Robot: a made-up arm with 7 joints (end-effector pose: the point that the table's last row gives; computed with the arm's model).
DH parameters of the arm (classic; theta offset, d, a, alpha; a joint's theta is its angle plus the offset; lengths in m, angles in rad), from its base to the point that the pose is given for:
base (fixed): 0 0 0 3.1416
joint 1: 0 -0.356 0 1.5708
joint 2: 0 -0.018 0 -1.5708
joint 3: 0 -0.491 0 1.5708
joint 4: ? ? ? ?
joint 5: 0 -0.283 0 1.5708
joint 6: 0 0 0 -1.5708
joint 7: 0 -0.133 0 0
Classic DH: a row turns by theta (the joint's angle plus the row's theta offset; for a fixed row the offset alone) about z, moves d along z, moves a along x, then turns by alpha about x.
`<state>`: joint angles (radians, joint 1 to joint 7).
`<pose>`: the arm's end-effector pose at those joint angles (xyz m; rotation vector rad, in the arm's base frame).
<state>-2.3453 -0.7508 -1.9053 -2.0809 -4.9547 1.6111 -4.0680</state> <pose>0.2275 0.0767 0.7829 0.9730 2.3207 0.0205</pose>
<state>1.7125 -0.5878 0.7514 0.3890 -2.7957 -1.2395 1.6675</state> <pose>-0.1701 0.3296 1.0534 -1.7251 0.9122 -1.0912</pose>
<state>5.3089 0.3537 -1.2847 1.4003 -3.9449 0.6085 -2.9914</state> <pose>-0.0629 0.4880 0.8698 0.4544 2.2461 -1.6397</pose>
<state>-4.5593 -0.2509 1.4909 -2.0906 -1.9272 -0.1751 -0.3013</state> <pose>0.3576 0.0767 0.6244 1.0691 -0.6726 -1.8257</pose>
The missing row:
joint 4: 0 -0.009 0 -1.5708
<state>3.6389 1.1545 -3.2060 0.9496 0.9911 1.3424 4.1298</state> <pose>-0.4253 0.1397 0.8819 -1.8263 -0.7726 -0.4332</pose>
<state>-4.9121 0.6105 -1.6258 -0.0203 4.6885 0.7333 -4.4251</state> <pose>0.0547 -0.4331 1.1165 3.0347 -0.0582 0.1408</pose>
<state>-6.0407 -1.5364 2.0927 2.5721 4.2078 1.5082 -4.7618</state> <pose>-0.3334 -0.1797 0.3533 -2.1544 -0.8394 -0.9357</pose>
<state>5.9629 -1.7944 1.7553 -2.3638 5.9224 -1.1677 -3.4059</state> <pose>-0.1991 0.0842 0.2954 1.5095 -0.6986 -1.7684</pose>
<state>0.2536 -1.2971 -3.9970 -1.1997 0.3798 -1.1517 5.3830</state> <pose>-0.3487 0.3242 0.7438 0.0868 -2.1003 0.0672</pose>
